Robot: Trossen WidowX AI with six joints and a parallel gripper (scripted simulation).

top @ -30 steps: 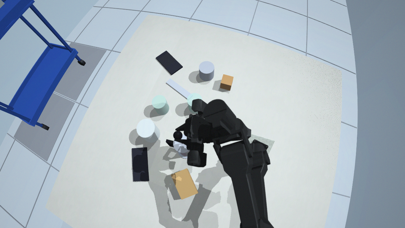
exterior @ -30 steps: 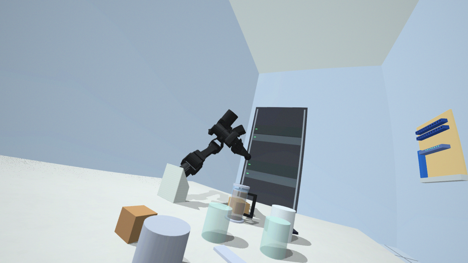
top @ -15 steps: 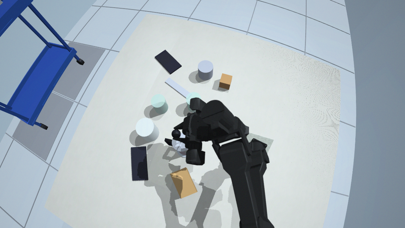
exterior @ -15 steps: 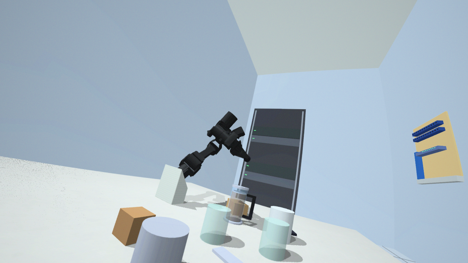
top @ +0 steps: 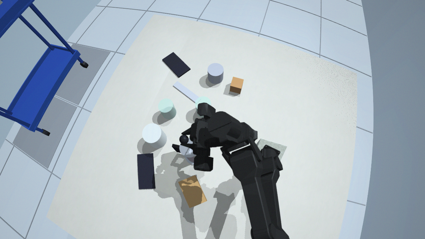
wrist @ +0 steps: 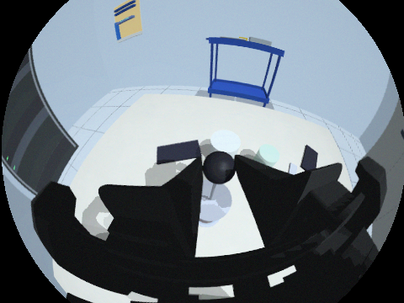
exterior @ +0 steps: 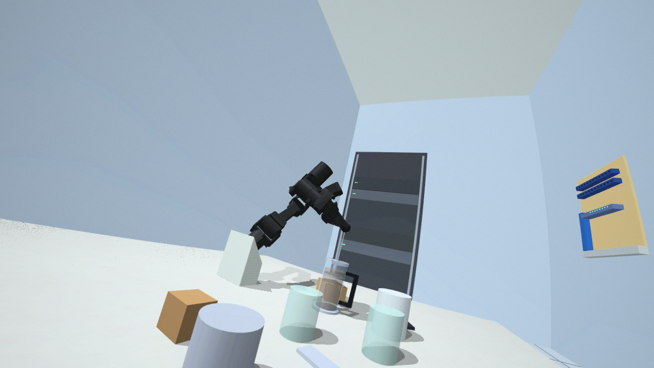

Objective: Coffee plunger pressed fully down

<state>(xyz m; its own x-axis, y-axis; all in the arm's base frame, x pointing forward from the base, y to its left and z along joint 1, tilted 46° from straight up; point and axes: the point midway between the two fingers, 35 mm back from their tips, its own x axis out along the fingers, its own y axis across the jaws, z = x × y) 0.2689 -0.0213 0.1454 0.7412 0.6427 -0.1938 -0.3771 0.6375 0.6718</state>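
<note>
Right now my gripper tip is 120 mm above the coffee press. The rest, counted from my gripper tip: grey cylinder 370 mm to the right, 200 mm below, 60 mm ahead; then white strip 250 mm to the right, 230 mm below, 150 mm ahead; then small tan box 360 mm to the right, 210 mm below, 50 mm behind.
</note>
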